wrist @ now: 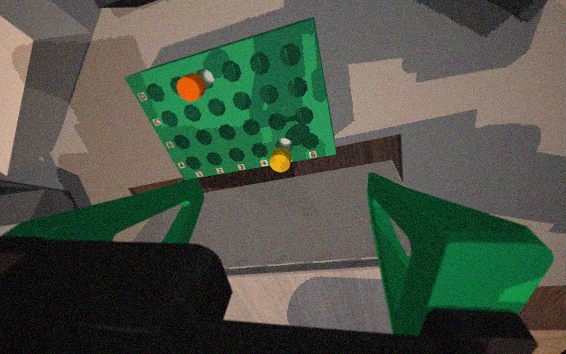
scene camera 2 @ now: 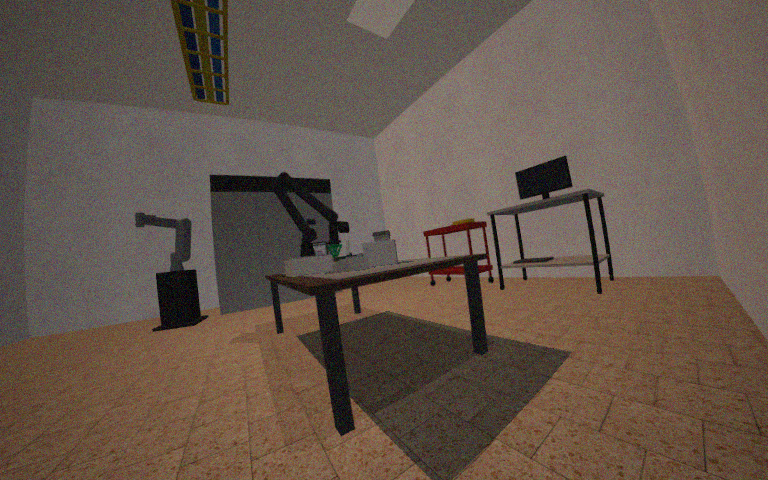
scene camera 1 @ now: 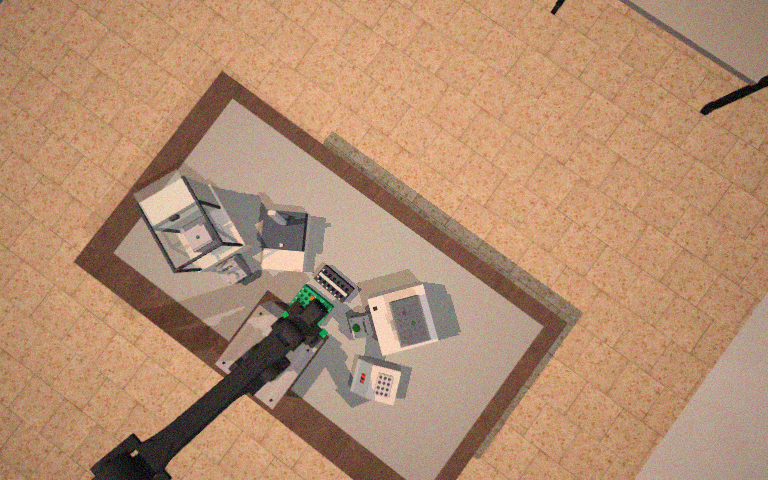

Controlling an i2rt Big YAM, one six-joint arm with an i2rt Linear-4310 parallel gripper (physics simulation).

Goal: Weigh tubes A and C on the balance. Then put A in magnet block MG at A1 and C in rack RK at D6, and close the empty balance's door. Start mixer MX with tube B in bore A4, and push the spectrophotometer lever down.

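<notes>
The green rack holds an orange-capped tube at D3 and a yellow-capped tube at A5. Their letters do not show. My gripper is open and empty above the rack's A-row side, and its arm covers part of the rack in scene camera 1. The glass-walled balance stands at the left, its pan bare. The door's state is unclear. A black-holed block lies beside the rack. A white unit has several bores and a red switch.
A dark-topped device with a pale lever-like part stands between balance and rack. Right of the rack are a small box with a green round part and a large white instrument. A small console stands by the balance. The base plate is near the rack.
</notes>
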